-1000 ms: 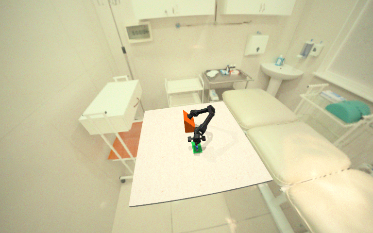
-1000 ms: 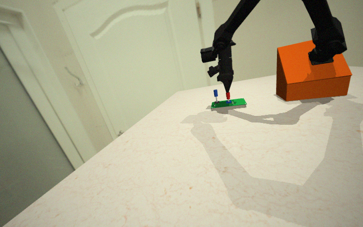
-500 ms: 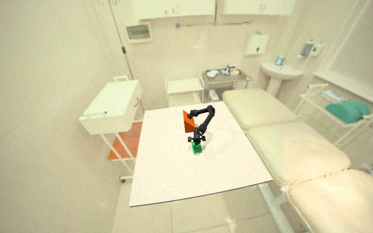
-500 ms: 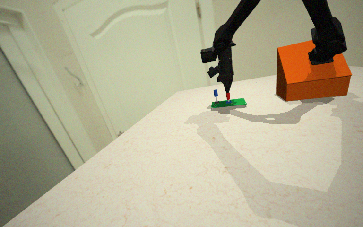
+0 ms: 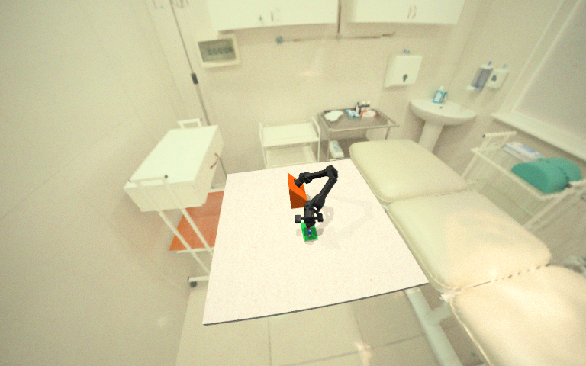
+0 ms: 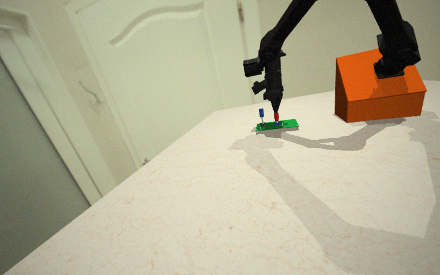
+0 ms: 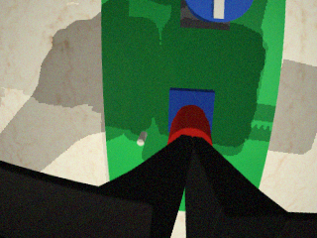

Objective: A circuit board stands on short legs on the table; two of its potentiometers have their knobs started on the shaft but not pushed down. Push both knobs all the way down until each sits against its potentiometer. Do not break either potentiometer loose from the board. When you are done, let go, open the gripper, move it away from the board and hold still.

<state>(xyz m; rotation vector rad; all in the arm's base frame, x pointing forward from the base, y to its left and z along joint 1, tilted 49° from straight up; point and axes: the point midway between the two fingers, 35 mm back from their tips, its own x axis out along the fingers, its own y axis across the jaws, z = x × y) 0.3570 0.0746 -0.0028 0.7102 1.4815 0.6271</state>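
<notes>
The blue knob is 60 mm ahead of my gripper tip and 10 mm above it. Round my gripper tip: red knob: 20 mm below.
</notes>
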